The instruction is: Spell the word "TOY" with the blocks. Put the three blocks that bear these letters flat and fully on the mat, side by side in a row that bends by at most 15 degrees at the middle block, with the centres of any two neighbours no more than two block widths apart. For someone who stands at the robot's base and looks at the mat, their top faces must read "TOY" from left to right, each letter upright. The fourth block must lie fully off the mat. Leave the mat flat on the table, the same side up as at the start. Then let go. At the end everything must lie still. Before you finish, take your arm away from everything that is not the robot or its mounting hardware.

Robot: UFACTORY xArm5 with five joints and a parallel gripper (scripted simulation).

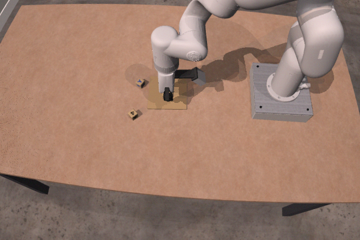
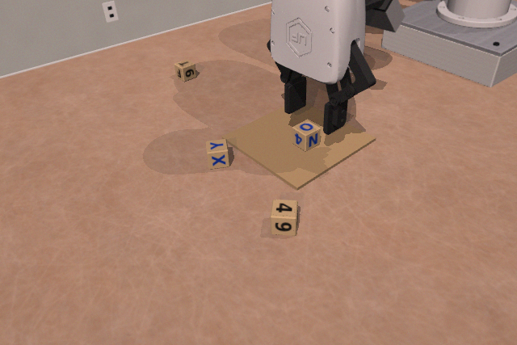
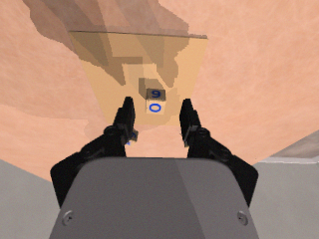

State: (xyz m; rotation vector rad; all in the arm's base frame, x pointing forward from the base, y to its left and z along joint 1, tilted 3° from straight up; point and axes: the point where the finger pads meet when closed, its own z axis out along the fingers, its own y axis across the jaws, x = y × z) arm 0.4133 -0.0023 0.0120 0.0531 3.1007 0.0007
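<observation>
Right now the O block is 40 mm below my hand and 10 mm ahead of it. Round my hand: tan mat 50 mm below, 20 mm to the right, 10 mm ahead; then T block 280 mm to the right, 40 mm below.
</observation>
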